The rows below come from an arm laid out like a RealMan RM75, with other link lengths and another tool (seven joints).
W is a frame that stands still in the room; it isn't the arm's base.
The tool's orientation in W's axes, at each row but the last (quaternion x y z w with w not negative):
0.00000, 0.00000, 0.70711, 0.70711
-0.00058, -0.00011, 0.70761, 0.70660
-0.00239, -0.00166, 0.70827, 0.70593
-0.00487, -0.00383, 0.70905, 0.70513
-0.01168, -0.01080, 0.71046, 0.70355
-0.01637, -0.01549, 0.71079, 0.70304
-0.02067, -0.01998, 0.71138, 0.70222
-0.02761, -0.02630, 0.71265, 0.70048
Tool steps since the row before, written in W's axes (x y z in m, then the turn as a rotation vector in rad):
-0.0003, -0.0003, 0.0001, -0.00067, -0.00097, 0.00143
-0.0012, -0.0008, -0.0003, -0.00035, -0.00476, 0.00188
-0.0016, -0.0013, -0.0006, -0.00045, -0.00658, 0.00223
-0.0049, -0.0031, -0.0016, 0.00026, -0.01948, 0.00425
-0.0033, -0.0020, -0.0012, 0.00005, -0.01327, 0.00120
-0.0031, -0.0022, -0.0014, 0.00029, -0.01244, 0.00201
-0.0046, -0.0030, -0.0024, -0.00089, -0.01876, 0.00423
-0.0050, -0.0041, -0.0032, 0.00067, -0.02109, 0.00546
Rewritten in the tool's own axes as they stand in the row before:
-0.0003, 0.0003, 0.0001, -0.00097, 0.00067, 0.00143
-0.0008, 0.0012, -0.0003, -0.00476, 0.00035, 0.00188
-0.0013, 0.0016, -0.0006, -0.00658, 0.00046, 0.00223
-0.0031, 0.0049, -0.0015, -0.01949, -0.00020, 0.00422
-0.0020, 0.0034, -0.0011, -0.01327, 0.00004, 0.00118
-0.0022, 0.0032, -0.0013, -0.01245, -0.00024, 0.00198
-0.0029, 0.0048, -0.0021, -0.01875, 0.00089, 0.00426
-0.0040, 0.0053, -0.0028, -0.02111, -0.00072, 0.00537

